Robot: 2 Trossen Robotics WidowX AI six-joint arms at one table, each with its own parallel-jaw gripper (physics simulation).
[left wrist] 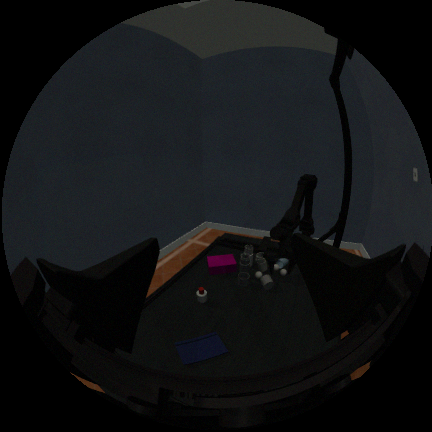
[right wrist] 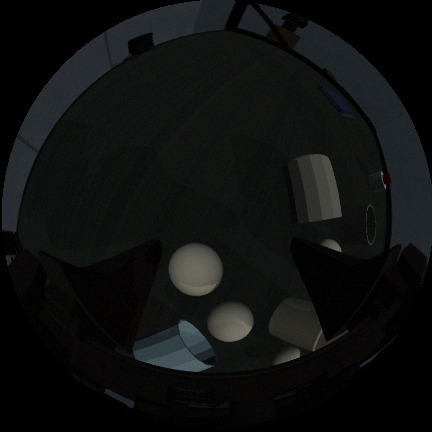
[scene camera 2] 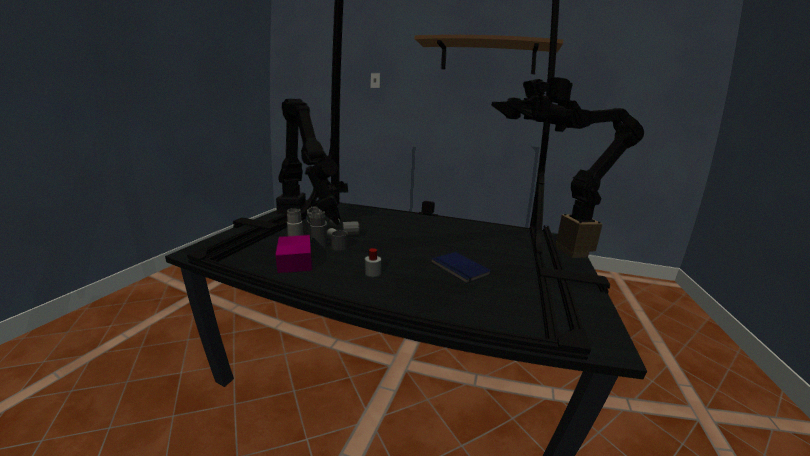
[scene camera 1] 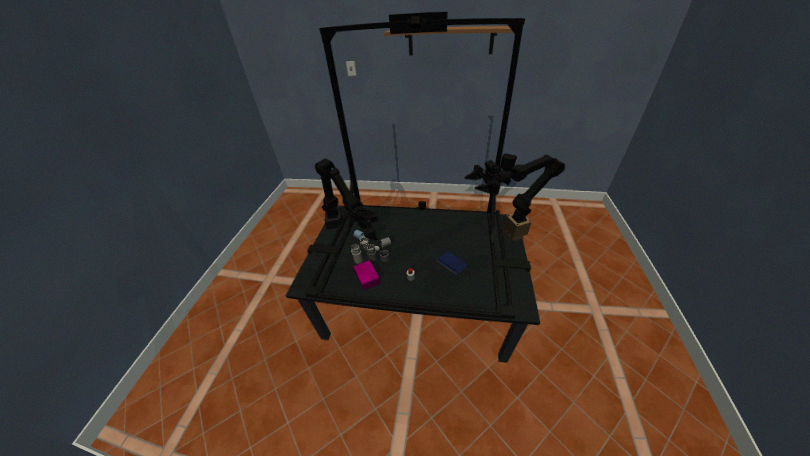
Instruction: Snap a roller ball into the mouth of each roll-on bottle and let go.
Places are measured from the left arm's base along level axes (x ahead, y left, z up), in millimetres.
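Where they show: left gripper, fingertip midpoint: (left wrist: 226, 243) (scene camera 2: 499, 103) (scene camera 1: 469, 182); right gripper, fingertip midpoint: (left wrist: 279, 274) (right wrist: 228, 246) (scene camera 2: 339, 222) (scene camera 1: 375, 236); left arm's base, link origin: (scene camera 2: 581, 218) (scene camera 1: 519, 218); right arm's base, link origin: (scene camera 2: 290, 195) (scene camera 1: 332, 215).
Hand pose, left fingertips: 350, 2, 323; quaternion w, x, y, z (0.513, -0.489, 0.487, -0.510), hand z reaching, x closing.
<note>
Things, the pixels of their top centre, and the offset from my left fingertips, as dx, dy, dz.
- light blue cup, top centre: (right wrist: 173, 370) (left wrist: 282, 258) (scene camera 1: 358, 232) +515, -311, -392
- grey cylinder, top centre: (right wrist: 331, 184) (scene camera 2: 350, 222) (left wrist: 267, 277) (scene camera 1: 385, 239) +384, -192, -391
- open cup, top centre: (right wrist: 371, 224) (scene camera 2: 339, 233) (left wrist: 243, 275) (scene camera 1: 384, 253) +417, -94, -393
- magenta box, top centre: (scene camera 2: 293, 244) (left wrist: 220, 259) (scene camera 1: 365, 271) +538, -1, -389
- red-topped white bottle, top centre: (scene camera 2: 373, 249) (right wrist: 390, 177) (left wrist: 200, 288) (scene camera 1: 410, 269) +327, +77, -375
- blue book, top centre: (scene camera 2: 460, 264) (right wrist: 341, 102) (left wrist: 200, 347) (scene camera 1: 452, 262) +94, +68, -427
Several grey see-through roll-on bottles stand at the table's left, among them a left one (scene camera 1: 356, 254) (scene camera 2: 294, 224) and one beside it (scene camera 2: 317, 228); balls in their mouths cannot be made out. White roller balls lie loose, two (right wrist: 195, 269) (right wrist: 230, 321) low between the right gripper's fingers in the right wrist view, unheld, another (right wrist: 331, 246) behind a fingertip. My right gripper (right wrist: 228, 246) is open, low over them. A bottle (right wrist: 294, 322) is partly hidden by its right-hand finger. My left gripper (left wrist: 226, 243) (scene camera 1: 473, 182) is open and empty, high above the table's right side.
A light blue cup (right wrist: 172, 348) and a grey cylinder (right wrist: 314, 188) (left wrist: 267, 282) lie on their sides near the balls. An open cup (scene camera 2: 338, 240) stands nearby. A magenta box (scene camera 1: 366, 274), a red-topped white bottle (scene camera 1: 410, 274) and a blue book (scene camera 1: 451, 262) are toward the front.
</note>
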